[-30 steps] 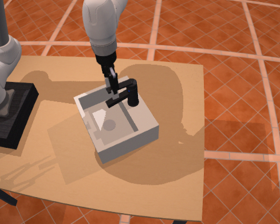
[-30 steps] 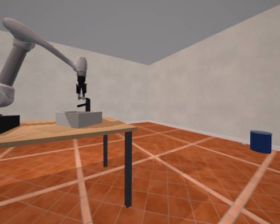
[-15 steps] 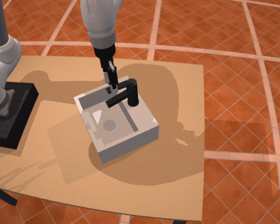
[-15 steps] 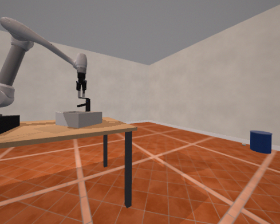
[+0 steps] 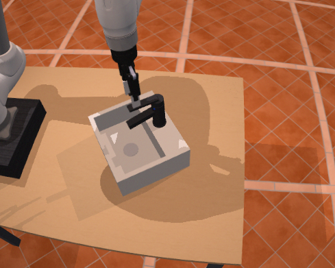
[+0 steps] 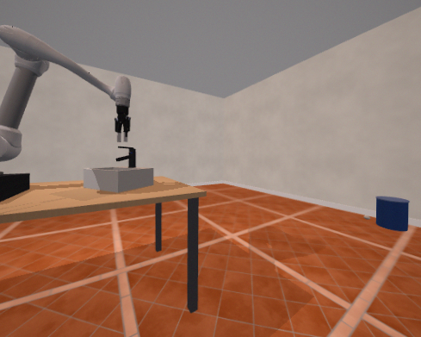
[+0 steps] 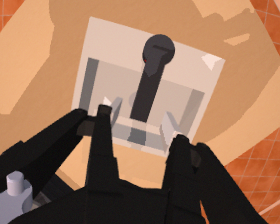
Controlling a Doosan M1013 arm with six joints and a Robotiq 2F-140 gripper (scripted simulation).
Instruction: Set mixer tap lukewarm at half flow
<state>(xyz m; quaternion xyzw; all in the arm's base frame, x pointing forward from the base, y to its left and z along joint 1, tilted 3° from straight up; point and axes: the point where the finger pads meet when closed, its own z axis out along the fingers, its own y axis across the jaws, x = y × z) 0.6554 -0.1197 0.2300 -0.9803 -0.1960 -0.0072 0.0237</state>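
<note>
My gripper is now 70 mm above the lever, 30 mm short of it and 10 mm to the right of it. Also, from my hand: black mixer tap 110 mm below, 60 mm ahead, 20 mm to the left; then grey sink basin 300 mm below, 30 mm behind, 10 mm to the right.
</note>
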